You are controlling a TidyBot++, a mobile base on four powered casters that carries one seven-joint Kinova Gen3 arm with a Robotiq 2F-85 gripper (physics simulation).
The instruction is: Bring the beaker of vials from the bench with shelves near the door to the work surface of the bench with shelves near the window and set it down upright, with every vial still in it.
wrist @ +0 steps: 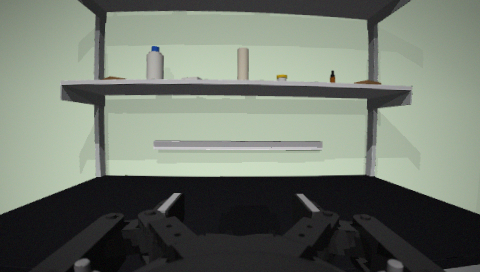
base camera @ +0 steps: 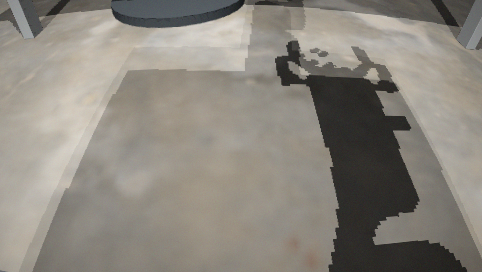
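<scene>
My gripper is open, its two fingers wide apart over the black work surface of a bench with shelves. The beaker of vials does not show in the wrist view or the base camera view. A faint darker patch lies on the black surface between and beyond the fingers; what casts it cannot be told. The gripper does not show in the base camera view, where a dark arm-shaped shadow falls on the floor.
A shelf above the bench carries a blue-capped bottle, a beige cylinder, a yellow-lidded jar and a small amber bottle. A grey bar runs below it. A dark round base stands between bench legs.
</scene>
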